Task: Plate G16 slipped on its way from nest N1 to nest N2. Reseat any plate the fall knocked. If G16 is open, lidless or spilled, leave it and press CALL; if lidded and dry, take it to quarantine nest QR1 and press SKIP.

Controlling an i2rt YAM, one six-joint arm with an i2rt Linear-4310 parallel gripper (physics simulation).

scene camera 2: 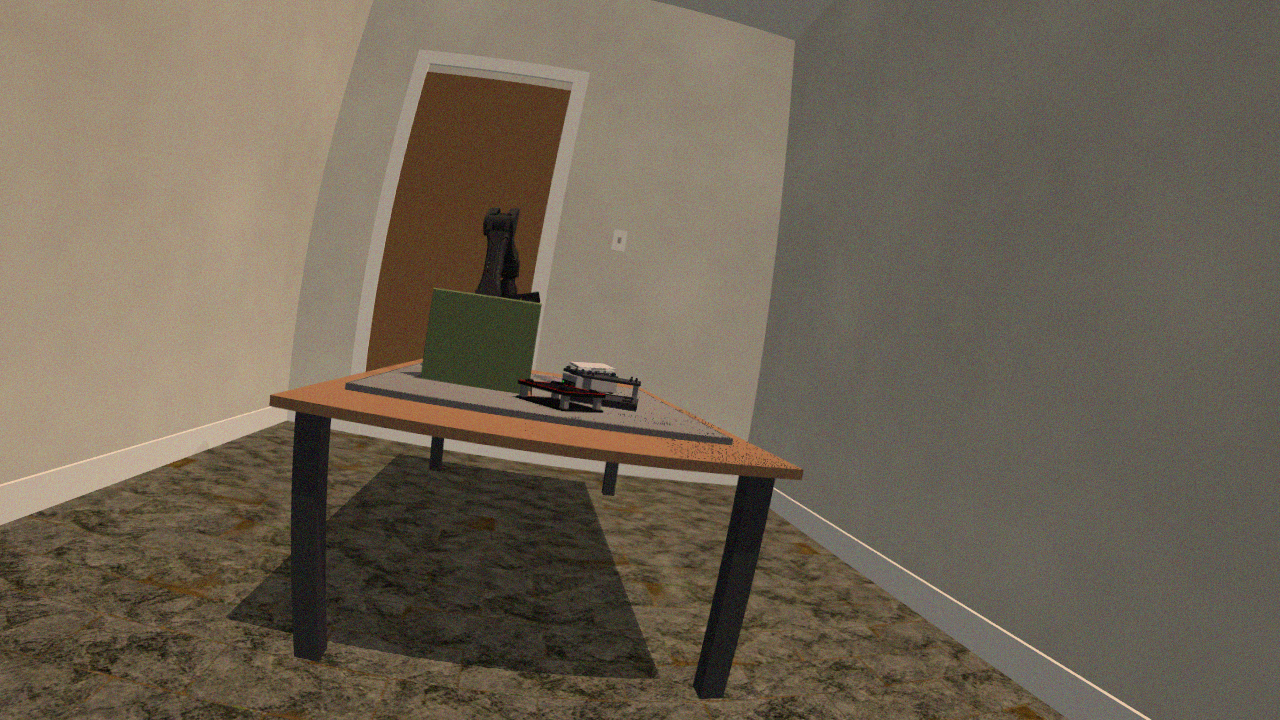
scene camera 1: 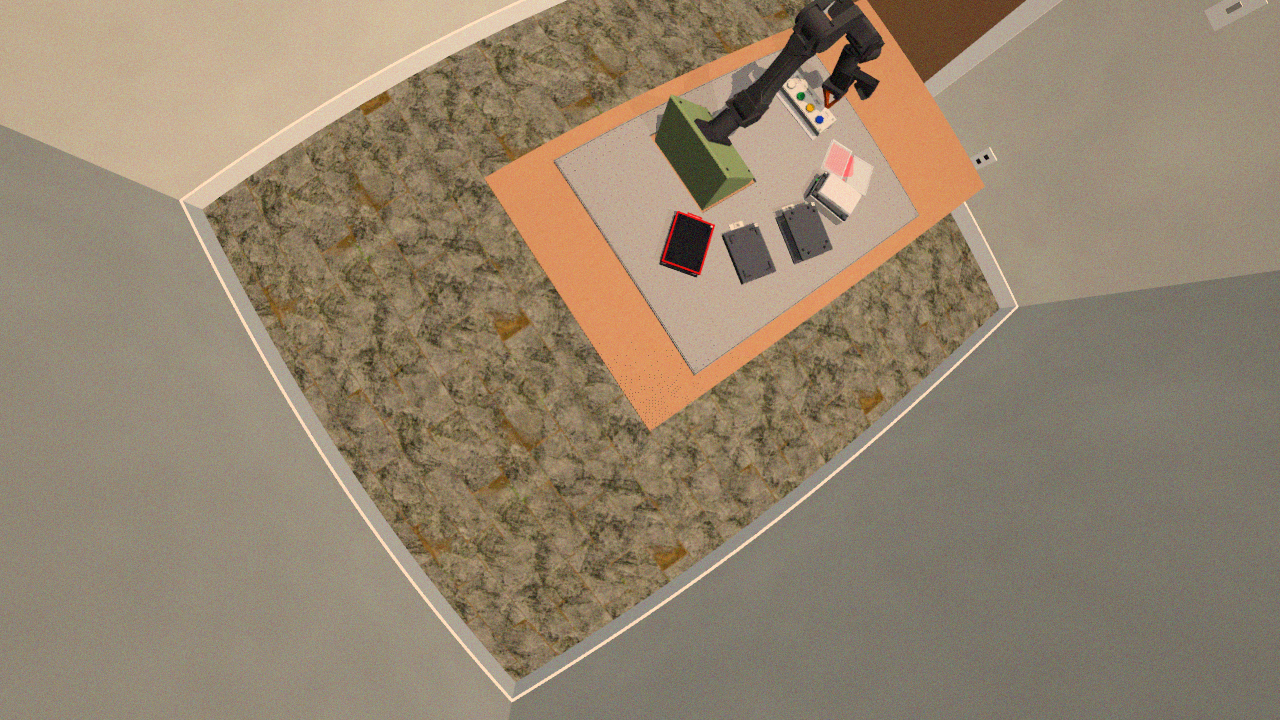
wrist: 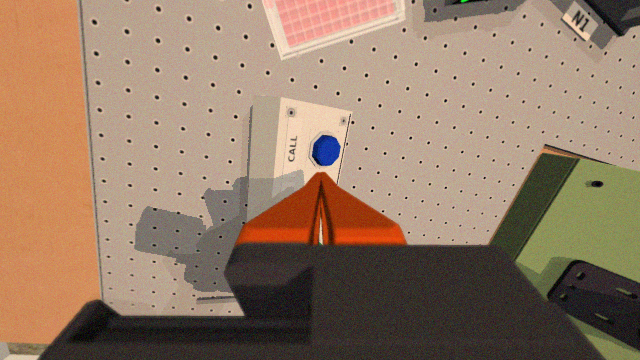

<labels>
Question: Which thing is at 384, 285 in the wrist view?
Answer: My gripper.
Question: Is my gripper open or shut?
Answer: Shut.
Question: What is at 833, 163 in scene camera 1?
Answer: A pink well plate.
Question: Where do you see a pink well plate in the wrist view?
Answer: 295, 35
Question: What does my gripper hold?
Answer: Nothing.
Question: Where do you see a white button box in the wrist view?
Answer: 284, 130
</labels>
